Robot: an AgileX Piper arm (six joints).
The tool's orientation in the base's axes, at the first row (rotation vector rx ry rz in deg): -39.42, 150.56, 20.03
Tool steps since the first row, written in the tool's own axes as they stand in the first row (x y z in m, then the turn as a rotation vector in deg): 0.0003, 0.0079, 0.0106, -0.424, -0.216, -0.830; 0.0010, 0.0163, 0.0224, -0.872, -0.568, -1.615; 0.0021, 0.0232, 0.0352, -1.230, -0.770, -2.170; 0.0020, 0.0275, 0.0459, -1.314, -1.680, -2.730; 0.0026, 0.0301, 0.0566, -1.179, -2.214, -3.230; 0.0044, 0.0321, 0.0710, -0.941, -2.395, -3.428; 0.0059, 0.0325, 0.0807, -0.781, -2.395, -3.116; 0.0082, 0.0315, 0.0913, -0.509, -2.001, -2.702; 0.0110, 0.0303, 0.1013, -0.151, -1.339, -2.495
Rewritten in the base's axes. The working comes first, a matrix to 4 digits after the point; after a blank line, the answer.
The tool's axes in the first row as the columns of a matrix, in the base's axes (used below as rounded here):
-0.7988, -0.5128, 0.3146
-0.4127, 0.8476, 0.3336
-0.4377, 0.1367, -0.8887

-0.0010, 0.0101, -0.0085, 0.188, -0.285, 0.894; -0.0021, 0.0209, -0.0181, 0.480, -0.660, 1.739; -0.0025, 0.0305, -0.0290, 0.695, -0.869, 2.362; -0.0013, 0.0378, -0.0379, 1.052, -1.792, 2.772; 0.0003, 0.0433, -0.0473, 1.061, -2.468, 3.084; 0.0024, 0.0491, -0.0606, 0.901, -2.785, 3.131; 0.0040, 0.0520, -0.0699, 0.872, -2.747, 2.784; 0.0060, 0.0538, -0.0804, 0.583, -2.387, 2.351; 0.0075, 0.0549, -0.0907, 0.022, -1.905, 2.100
